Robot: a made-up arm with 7 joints.
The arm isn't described. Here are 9 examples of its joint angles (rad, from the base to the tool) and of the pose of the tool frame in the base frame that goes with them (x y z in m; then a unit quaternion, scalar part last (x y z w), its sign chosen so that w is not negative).
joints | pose
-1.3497 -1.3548 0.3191 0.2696 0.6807 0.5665 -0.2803 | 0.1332 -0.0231 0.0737 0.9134 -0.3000 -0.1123 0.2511
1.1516 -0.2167 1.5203 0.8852 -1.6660 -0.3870 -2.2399 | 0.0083 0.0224 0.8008 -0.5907 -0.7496 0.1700 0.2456
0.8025 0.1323 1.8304 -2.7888 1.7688 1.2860 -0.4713 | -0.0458 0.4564 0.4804 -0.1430 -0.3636 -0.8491 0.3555
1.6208 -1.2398 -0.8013 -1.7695 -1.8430 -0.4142 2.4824 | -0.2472 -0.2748 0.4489 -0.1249 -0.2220 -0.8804 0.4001
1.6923 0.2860 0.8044 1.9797 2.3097 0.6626 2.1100 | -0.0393 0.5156 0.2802 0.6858 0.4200 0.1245 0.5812
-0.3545 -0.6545 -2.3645 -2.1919 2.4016 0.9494 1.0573 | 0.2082 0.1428 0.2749 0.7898 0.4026 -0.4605 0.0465
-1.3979 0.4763 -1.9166 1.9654 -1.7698 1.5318 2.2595 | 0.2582 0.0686 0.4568 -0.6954 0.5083 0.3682 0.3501
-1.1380 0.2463 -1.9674 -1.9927 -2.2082 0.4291 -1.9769 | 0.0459 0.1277 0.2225 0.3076 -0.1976 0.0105 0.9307
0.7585 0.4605 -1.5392 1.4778 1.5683 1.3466 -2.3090 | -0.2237 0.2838 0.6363 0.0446 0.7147 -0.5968 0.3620
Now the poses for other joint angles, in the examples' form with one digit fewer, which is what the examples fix.
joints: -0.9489 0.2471 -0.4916 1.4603 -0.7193 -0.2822 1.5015
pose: 0.339 0.319 0.373 0.388 0.501 -0.266 0.726
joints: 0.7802 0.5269 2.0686 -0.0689 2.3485 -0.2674 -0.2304
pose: -0.267 0.058 0.495 0.786 0.200 -0.360 0.461
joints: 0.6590 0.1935 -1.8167 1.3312 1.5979 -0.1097 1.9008
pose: -0.204 0.001 0.650 0.346 -0.849 -0.365 0.161
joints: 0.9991 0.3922 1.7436 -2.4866 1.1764 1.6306 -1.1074
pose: -0.172 0.432 0.368 -0.157 -0.113 -0.845 0.498
